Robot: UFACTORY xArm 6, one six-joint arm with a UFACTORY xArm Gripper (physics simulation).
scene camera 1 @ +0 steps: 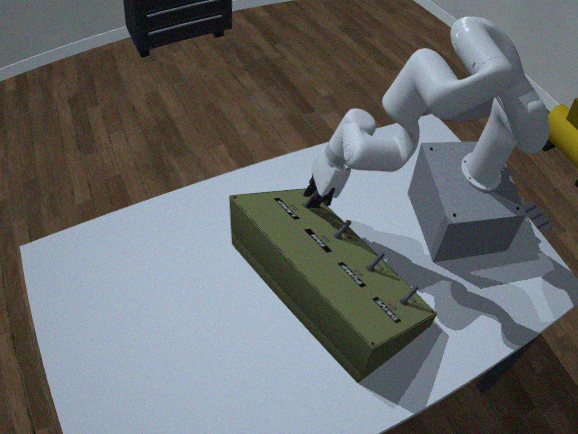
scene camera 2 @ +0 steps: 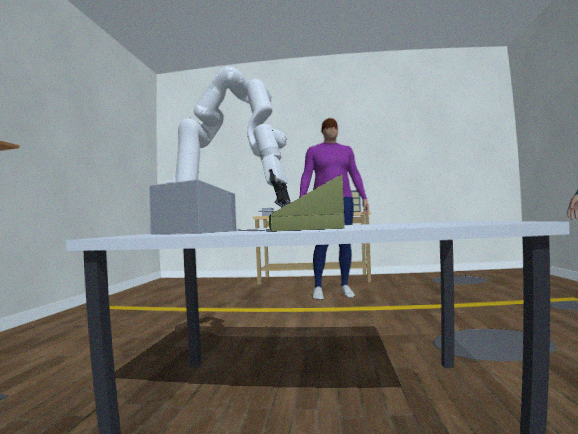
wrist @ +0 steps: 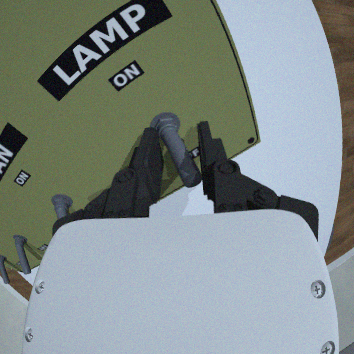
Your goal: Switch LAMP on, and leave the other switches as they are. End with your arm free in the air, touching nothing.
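Pixels of known places: gripper, fingertip midpoint: (scene camera 1: 310, 201) (scene camera 2: 284, 202) (wrist: 178, 141); arm's base, link origin: (scene camera 1: 481, 172) (scene camera 2: 185, 189).
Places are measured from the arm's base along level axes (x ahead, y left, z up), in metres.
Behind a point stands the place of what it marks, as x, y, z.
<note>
The green sloped switch box (scene camera 1: 260, 215) @(0.583, -0.191, -0.016) (scene camera 2: 320, 207) @(0.540, -0.276, -0.112) (wrist: 210, 75) @(0.450, -0.257, -0.085) stands on the table. The grey LAMP lever (scene camera 1: 309, 201) (wrist: 175, 145) @(0.423, -0.215, -0.069) leans away from its ON label (wrist: 126, 75) @(0.474, -0.211, -0.071), towards the partly hidden OFF label (wrist: 195, 152) @(0.398, -0.223, -0.110). My gripper (scene camera 1: 317, 200) @(0.420, -0.216, -0.086) (scene camera 2: 282, 204) @(0.420, -0.216, -0.086) (wrist: 178, 141) @(0.420, -0.216, -0.086) is shut on the LAMP lever, one black finger on each side of it. The FAN lever (scene camera 1: 343, 229) @(0.412, -0.090, -0.071) (wrist: 61, 206) @(0.424, -0.099, -0.082), PUMP lever (scene camera 1: 375, 262) @(0.407, 0.028, -0.072) (wrist: 21, 250) @(0.407, 0.020, -0.077) and DRIVE lever (scene camera 1: 409, 295) @(0.398, 0.147, -0.072) (wrist: 4, 270) @(0.391, 0.139, -0.074) lean the same way, away from their name labels.
The white table (scene camera 1: 125, 300) @(0.948, -0.257, -0.187) (scene camera 2: 425, 231) @(0.790, -0.541, -0.196) carries the box and the arm's grey base block (scene camera 1: 475, 235) @(0.107, 0.110, -0.088) (scene camera 2: 175, 210) @(-0.009, -0.115, -0.094). The other levers stand in a row beside my gripper. A person in purple (scene camera 2: 330, 160) stands behind the table. A dark cabinet (scene camera 1: 175, 20) is far back.
</note>
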